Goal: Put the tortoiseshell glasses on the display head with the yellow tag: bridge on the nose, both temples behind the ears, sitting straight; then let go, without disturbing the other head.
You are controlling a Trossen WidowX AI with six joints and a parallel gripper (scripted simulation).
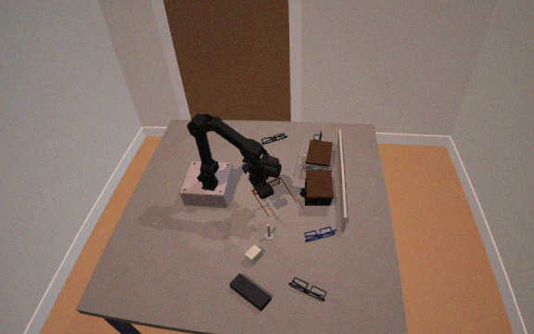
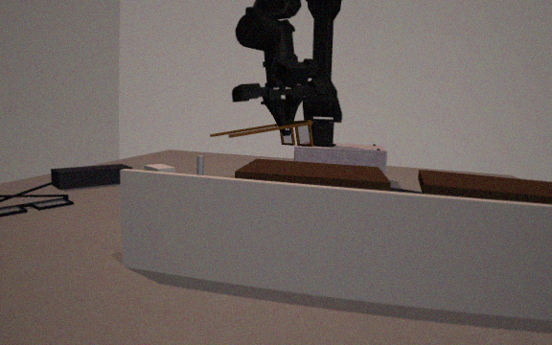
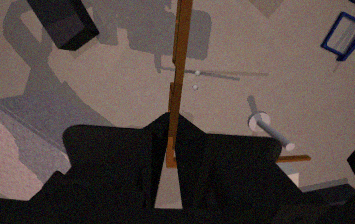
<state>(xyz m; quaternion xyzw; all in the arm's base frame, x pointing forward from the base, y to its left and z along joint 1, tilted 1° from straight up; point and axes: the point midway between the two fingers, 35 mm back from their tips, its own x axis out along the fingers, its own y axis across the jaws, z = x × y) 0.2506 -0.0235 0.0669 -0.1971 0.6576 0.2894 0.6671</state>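
Now: gripper tip 8 cm short of the glasses, 2 cm to the left of it and 1 cm below it. From my gripper tip the other things lie so: brown display head: 23 cm ahead, 11 cm to the left, 7 cm below; white cube: 4 cm ahead, 27 cm to the right, 10 cm below; white peg: 7 cm ahead, 15 cm to the right, 11 cm below.
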